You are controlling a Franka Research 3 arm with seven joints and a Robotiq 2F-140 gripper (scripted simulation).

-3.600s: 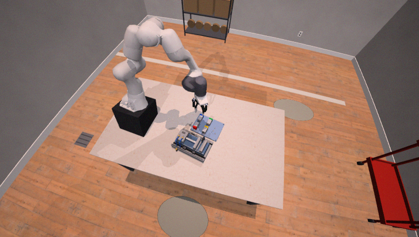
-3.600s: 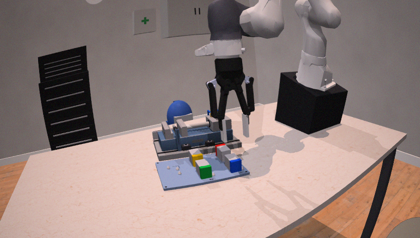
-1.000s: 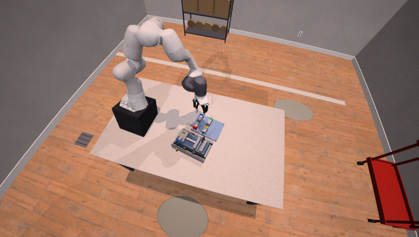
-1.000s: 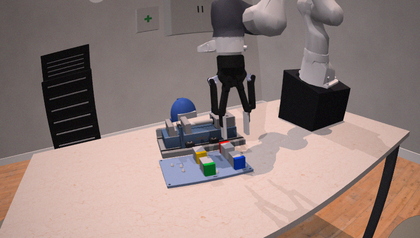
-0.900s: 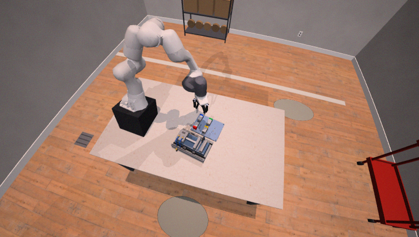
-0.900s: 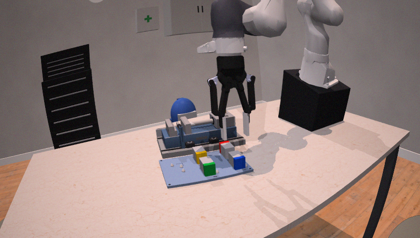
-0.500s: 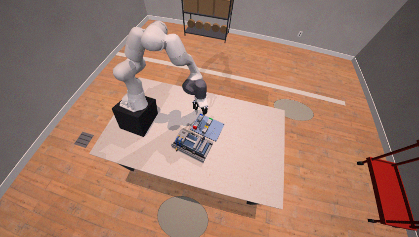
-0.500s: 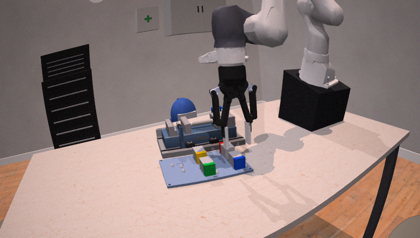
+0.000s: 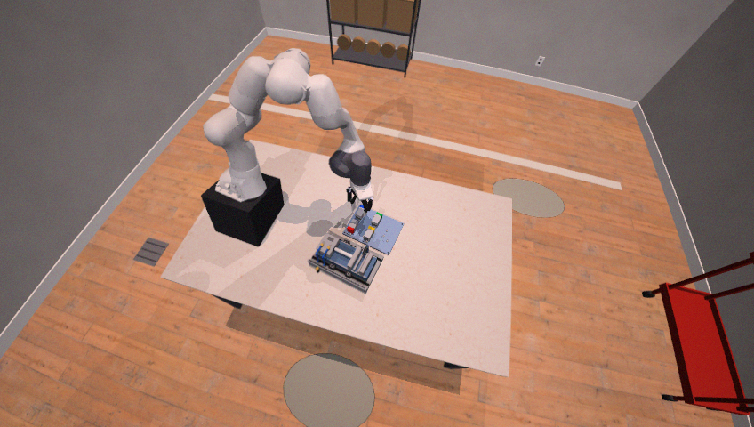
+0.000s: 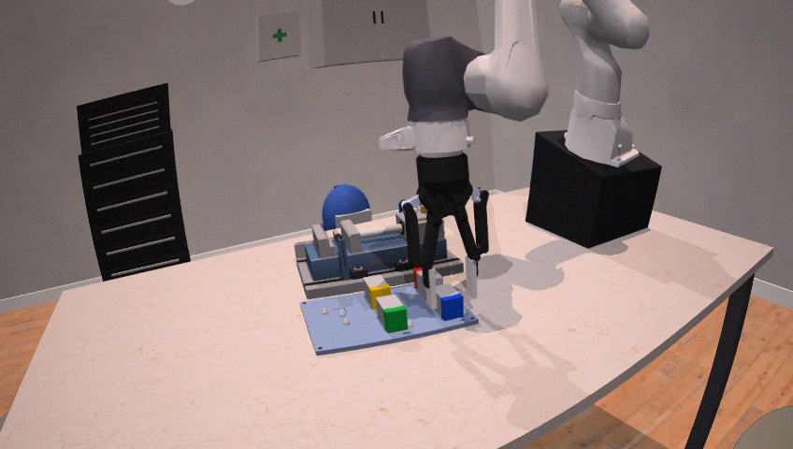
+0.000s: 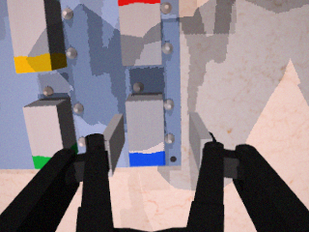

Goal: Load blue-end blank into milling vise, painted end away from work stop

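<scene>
Right now my hand is 10 mm short of the blue-ended blank and 30 mm above it. The rest, counted from my hand: green-ended blank: 100 mm ahead, 20 mm to the right, 30 mm below; then red-ended blank: 10 mm behind, 90 mm to the right, 30 mm below; then yellow-ended blank: 80 mm ahead, 110 mm to the right, 30 mm below.
</scene>
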